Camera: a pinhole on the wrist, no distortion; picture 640 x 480 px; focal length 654.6 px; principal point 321.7 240.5 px. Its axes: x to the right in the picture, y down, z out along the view. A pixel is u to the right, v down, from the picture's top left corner.
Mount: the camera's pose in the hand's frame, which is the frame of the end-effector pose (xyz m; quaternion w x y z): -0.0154 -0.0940 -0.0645 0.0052 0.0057 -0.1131 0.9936
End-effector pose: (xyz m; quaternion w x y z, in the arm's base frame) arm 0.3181 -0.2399 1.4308 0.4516 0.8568 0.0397 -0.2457
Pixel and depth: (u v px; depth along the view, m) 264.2 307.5 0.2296
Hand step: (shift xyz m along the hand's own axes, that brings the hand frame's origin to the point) 0.0068 -0.1687 0.1537
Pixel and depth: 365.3 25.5 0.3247
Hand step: -0.0325 -0.0629 0.2761
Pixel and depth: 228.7 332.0 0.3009
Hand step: 0.0299 -0.2030 0.2187
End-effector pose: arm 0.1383 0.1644 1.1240 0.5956 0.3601 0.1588 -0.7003
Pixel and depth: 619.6 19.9 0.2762
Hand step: -0.1372 -0.0643 0.2271
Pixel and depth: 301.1 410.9 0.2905
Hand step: -0.0042 -0.2331 0.2014
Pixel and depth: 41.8 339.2 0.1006
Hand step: 0.0285 -0.1318 0.0296
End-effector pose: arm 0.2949 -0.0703 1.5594 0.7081 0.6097 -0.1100 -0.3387
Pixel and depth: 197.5 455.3 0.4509
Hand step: 0.0730 -0.3403 0.3405
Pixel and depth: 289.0 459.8 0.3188
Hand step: 0.0025 -0.2699 0.2219
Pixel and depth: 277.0 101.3 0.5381
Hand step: 0.0281 -0.1038 0.4850
